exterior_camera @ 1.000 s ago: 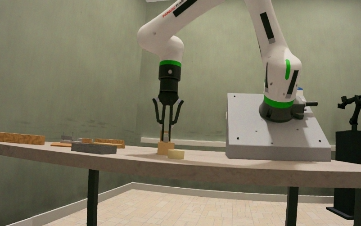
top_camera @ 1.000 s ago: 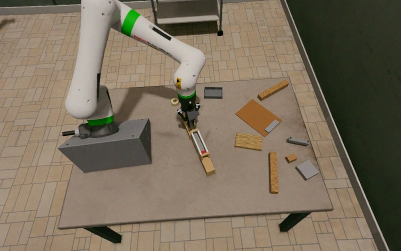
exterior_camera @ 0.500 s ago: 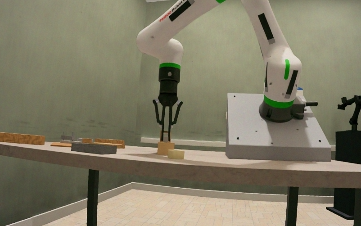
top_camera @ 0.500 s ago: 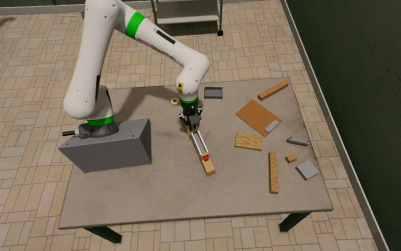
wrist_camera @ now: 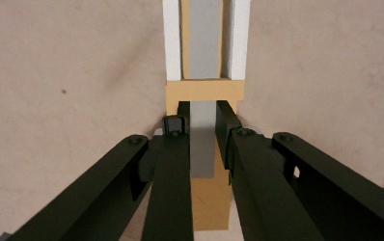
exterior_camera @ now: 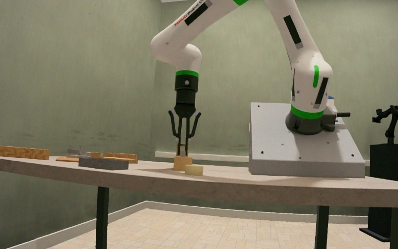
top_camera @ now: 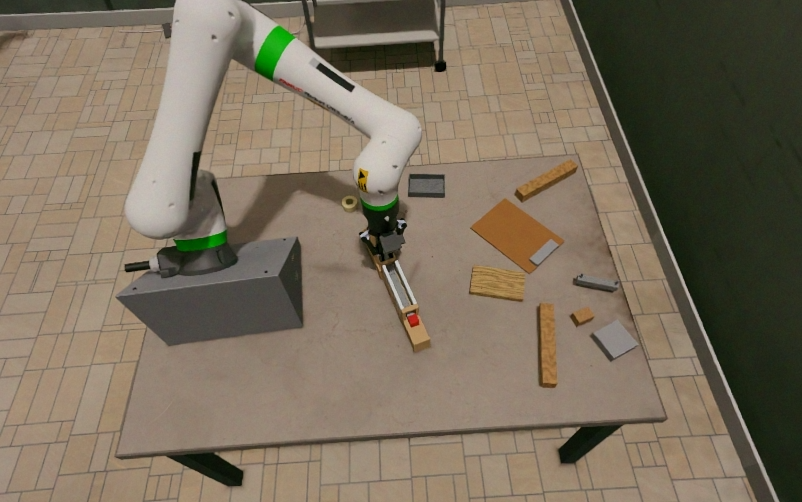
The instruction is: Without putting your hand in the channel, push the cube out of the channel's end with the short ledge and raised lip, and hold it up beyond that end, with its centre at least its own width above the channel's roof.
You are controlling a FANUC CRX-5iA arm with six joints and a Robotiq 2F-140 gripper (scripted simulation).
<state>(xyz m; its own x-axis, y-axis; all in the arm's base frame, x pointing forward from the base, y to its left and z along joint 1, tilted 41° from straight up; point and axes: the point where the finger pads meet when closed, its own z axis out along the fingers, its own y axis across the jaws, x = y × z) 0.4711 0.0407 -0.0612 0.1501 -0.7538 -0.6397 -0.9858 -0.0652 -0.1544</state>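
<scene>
Now: the thin grey bar 3 cm below my hand. The rest, counted from my hand: wooden channel (10 cm to the right, 3 cm below, 2 cm ahead); then red cube (20 cm to the right, 3 cm below, 3 cm ahead); then cream ring (27 cm to the left, 7 cm below, 7 cm behind).
</scene>
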